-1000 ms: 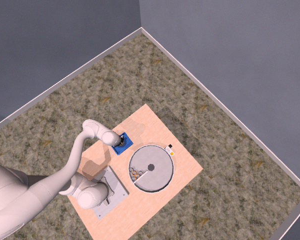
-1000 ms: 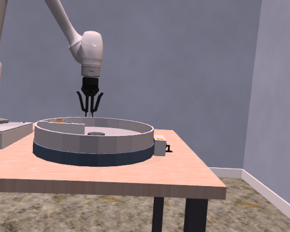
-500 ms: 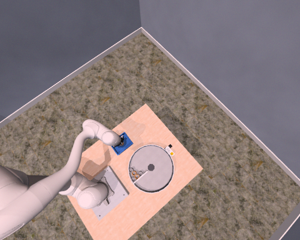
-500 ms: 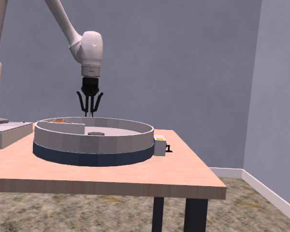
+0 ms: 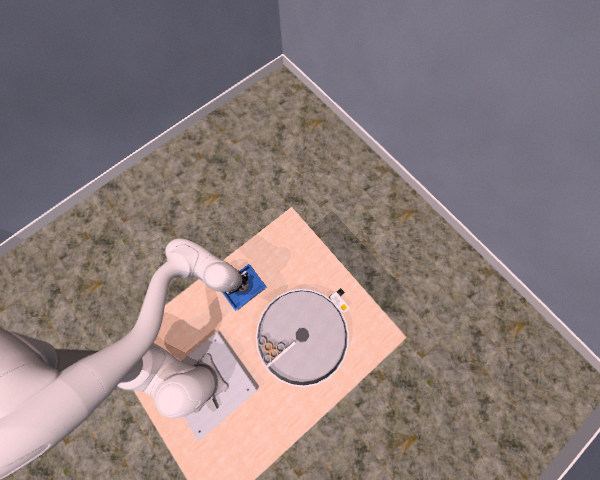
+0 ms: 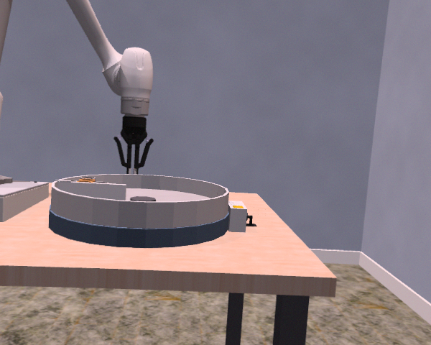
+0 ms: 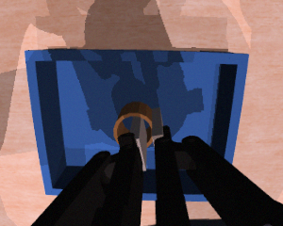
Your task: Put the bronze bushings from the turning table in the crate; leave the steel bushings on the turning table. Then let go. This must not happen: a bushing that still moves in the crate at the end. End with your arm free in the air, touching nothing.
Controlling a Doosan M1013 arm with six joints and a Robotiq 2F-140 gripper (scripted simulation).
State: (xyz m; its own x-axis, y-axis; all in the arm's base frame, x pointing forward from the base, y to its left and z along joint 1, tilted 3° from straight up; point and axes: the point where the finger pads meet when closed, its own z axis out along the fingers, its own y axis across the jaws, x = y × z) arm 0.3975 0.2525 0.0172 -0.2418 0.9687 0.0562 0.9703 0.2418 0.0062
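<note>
The blue crate is 10 mm behind my hand and 30 mm below it. From my hand the other things lie so: turning table (90 mm ahead, 360 mm to the right, 10 mm below).
</note>
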